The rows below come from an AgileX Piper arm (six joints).
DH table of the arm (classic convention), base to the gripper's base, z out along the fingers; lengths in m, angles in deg. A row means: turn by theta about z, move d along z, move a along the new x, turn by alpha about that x. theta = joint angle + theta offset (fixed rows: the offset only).
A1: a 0; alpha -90; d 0.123; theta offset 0
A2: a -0.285; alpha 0; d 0; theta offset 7.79
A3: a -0.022; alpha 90; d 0; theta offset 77.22
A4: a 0; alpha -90; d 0.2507; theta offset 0
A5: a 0; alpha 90; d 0; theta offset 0
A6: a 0; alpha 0; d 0.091; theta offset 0
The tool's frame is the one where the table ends.
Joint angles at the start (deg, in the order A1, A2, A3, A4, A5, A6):
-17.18, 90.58, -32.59, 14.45, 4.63, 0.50
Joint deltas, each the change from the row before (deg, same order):
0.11, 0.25, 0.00, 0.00, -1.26, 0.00
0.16, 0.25, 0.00, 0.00, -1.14, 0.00
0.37, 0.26, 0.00, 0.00, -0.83, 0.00
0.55, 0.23, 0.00, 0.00, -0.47, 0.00
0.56, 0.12, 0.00, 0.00, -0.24, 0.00
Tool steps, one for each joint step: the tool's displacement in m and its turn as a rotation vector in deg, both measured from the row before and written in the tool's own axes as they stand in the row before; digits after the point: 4 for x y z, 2 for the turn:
-0.0014, 0.0003, 0.0010, 0.00, -1.00, -0.09
-0.0011, 0.0006, 0.0010, -0.03, -0.87, -0.13
-0.0003, 0.0015, 0.0010, -0.14, -0.52, -0.30
0.0004, 0.0023, 0.0009, -0.25, -0.16, -0.45
0.0006, 0.0024, 0.0005, -0.28, -0.04, -0.46

